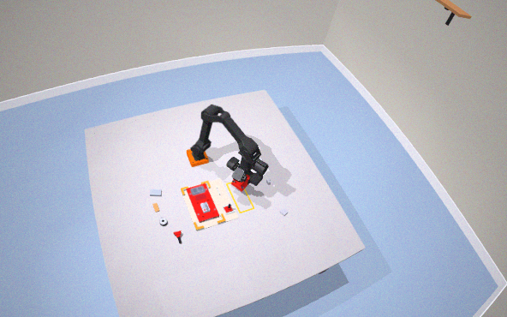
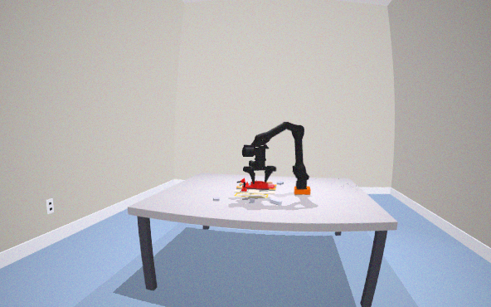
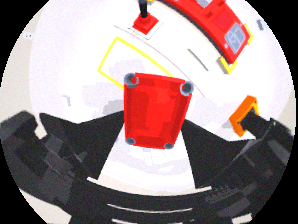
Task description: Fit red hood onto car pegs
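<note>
The black stem is 10 cm ahead of my gripper tip, 12 cm to the right of it and 4 cm below it. Round my gripper tip: cream jig board 3 cm ahead, 21 cm to the right, 6 cm below; wheel 3 cm ahead, 46 cm to the right, 7 cm below; red hood 1 cm below.
</note>
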